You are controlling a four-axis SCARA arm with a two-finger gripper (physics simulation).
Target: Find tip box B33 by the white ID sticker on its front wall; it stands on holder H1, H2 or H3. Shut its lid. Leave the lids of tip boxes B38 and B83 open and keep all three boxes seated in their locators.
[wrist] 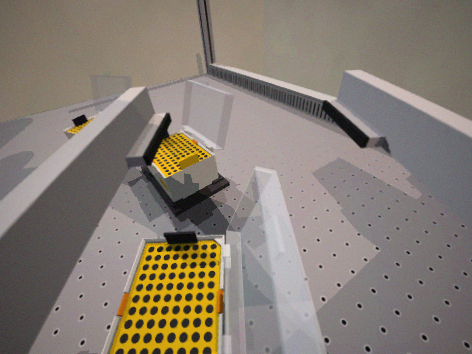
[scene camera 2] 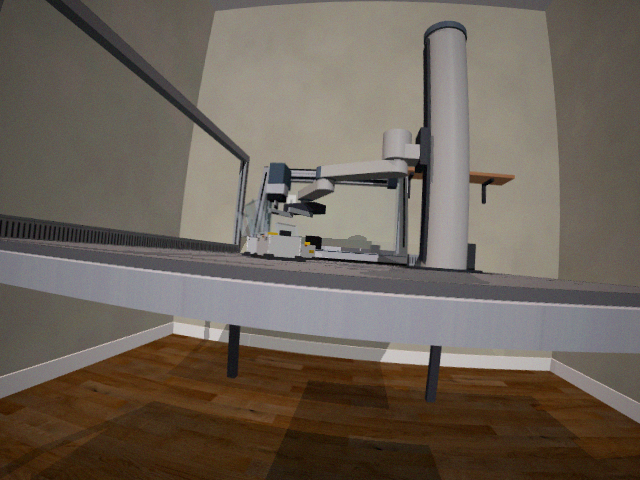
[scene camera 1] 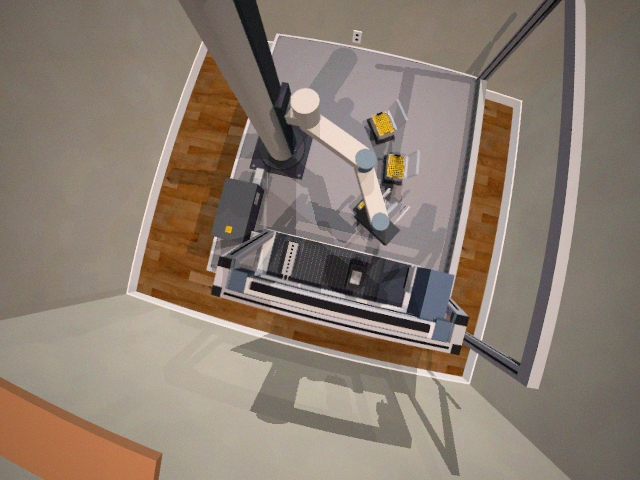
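Seen in the pictures: gripper, fingertip midpoint: (wrist: pixel 246 96) (scene camera 2: pixel 278 210) (scene camera 1: pixel 399 198); arm's base, origin of the base link: (scene camera 1: pixel 282 149).
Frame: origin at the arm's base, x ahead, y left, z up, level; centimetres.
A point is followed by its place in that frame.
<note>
Three tip boxes with yellow racks stand on dark holders: the nearest (scene camera 1: pixel 363 205) {x 49.4, y -22.2, z 7.0 cm} (wrist: pixel 172 295) {x 53.7, y -19.6, z 7.0 cm}, the middle one (scene camera 1: pixel 395 166) (wrist: pixel 187 170) and the farthest (scene camera 1: pixel 382 125) {x 50.0, y 22.3, z 6.9 cm} (wrist: pixel 79 126) {x 46.5, y 26.8, z 7.0 cm}. All three clear lids are raised: the nearest box's lid (wrist: pixel 280 260) {x 59.7, y -25.0, z 15.7 cm}, the middle lid (scene camera 1: pixel 412 163) {x 68.2, y 3.6, z 11.0 cm} (wrist: pixel 207 112) {x 68.6, y 2.4, z 11.6 cm} and the farthest lid (scene camera 1: pixel 398 114) {x 56.2, y 27.4, z 11.8 cm} (wrist: pixel 111 86) {x 56.4, y 28.2, z 13.3 cm}. I cannot read an ID sticker, so I cannot tell which box is B33. My gripper (scene camera 1: pixel 399 199) {x 62.5, y -18.3, z 20.8 cm} (wrist: pixel 246 96) {x 62.5, y -18.3, z 20.8 cm} is open and empty, above and beside the nearest box. That box is partly hidden by the arm in scene camera 1.
The boxes stand on a perforated grey table (scene camera 1: pixel 330 67) {x 14.0, y 55.7, z 1.1 cm} (wrist: pixel 345 300) {x 68.0, y -27.6, z 1.3 cm}. A framed machine with a dark deck (scene camera 1: pixel 320 263) {x 35.3, y -55.5, z 6.2 cm} is at the front side. A grey control box (scene camera 1: pixel 237 209) {x -10.2, y -39.5, z 12.8 cm} stands near the arm's column (scene camera 1: pixel 242 77) {x 2.6, y -7.0, z 63.7 cm} (scene camera 2: pixel 448 149) {x 1.6, y 7.3, z 40.0 cm}. A slotted rail (wrist: pixel 270 90) {x 100.5, y 23.3, z 3.7 cm} runs along one table edge.
</note>
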